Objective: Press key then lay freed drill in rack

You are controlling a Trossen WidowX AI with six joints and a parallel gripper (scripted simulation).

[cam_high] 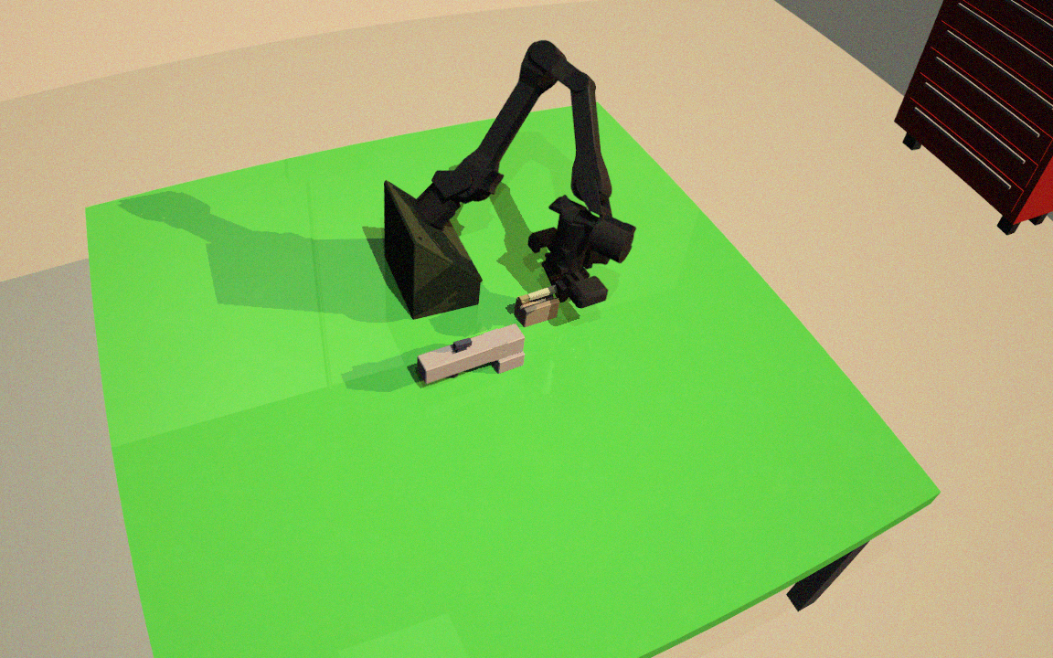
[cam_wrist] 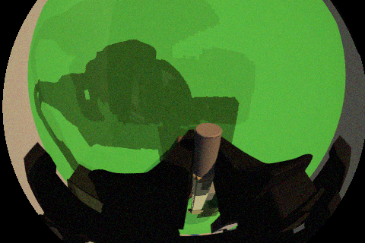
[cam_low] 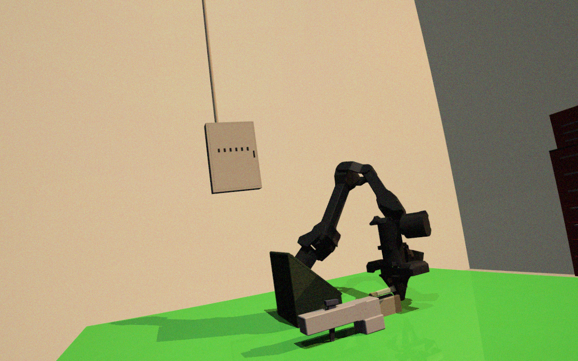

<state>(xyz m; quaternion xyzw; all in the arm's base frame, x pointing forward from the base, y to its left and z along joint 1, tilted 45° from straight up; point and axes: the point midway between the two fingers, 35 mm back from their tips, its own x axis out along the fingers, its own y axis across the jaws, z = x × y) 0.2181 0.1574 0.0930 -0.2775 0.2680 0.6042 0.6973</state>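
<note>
The drill is 40 mm to the right of my gripper tip and 30 mm above it. Round my gripper tip: grey block: 220 mm to the right, 70 mm ahead, 20 mm above; then dark key: 250 mm to the right, 60 mm ahead, 30 mm above; then brown rack: 50 mm to the right.
</note>
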